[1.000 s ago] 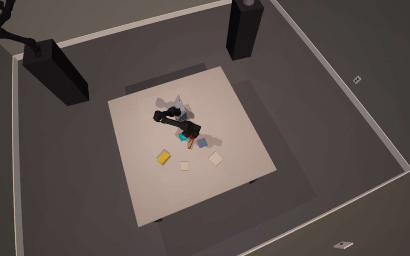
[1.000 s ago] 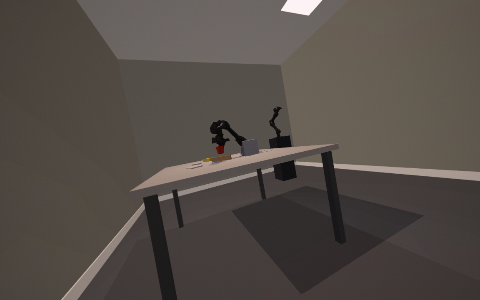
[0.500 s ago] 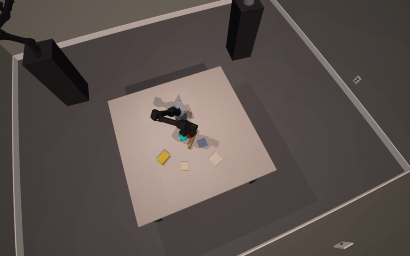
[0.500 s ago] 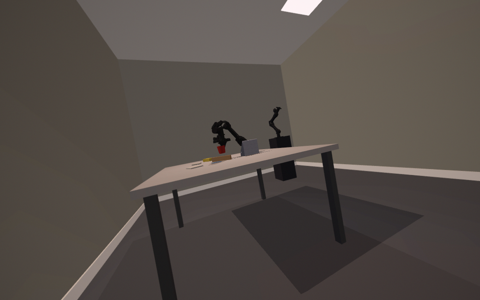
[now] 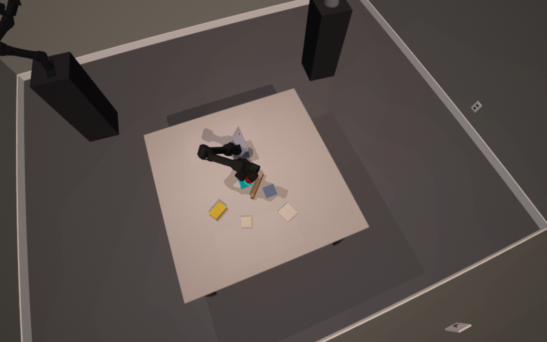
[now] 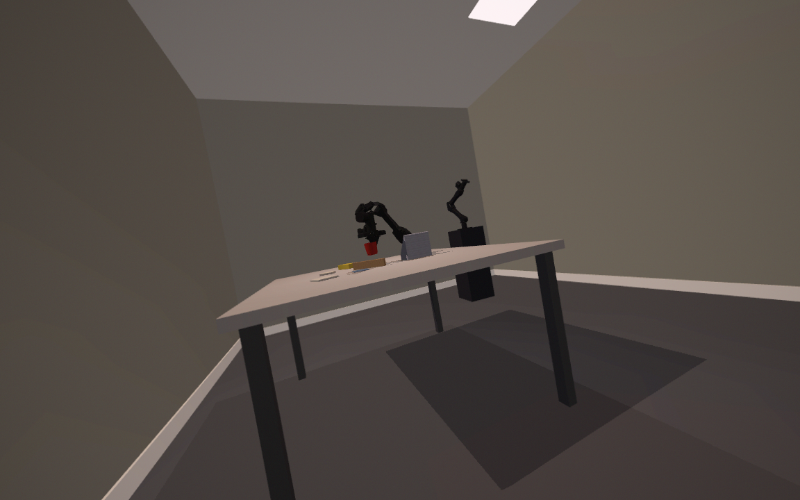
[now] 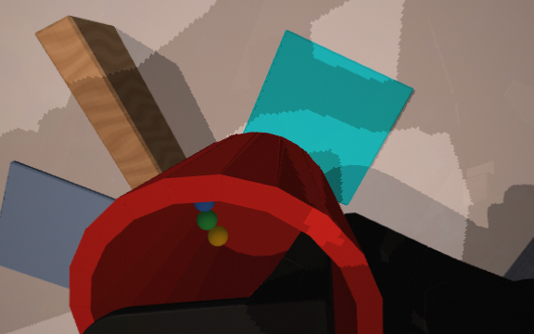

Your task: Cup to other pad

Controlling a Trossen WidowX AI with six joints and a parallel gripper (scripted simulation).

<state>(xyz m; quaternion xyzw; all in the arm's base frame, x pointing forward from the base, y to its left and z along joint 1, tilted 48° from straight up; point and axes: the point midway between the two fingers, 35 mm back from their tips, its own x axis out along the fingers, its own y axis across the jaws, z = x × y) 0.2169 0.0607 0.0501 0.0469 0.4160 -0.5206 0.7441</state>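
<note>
Now: gripper tip 2 cm to the left of the teal pad and 11 cm above it. The rest, counted from my gripper tip: yellow block: 16 cm ahead, 25 cm to the right, 9 cm below; then blue-grey pad: 12 cm ahead, 14 cm to the left, 11 cm below; then wooden bar: 6 cm ahead, 6 cm to the left, 9 cm below.
</note>
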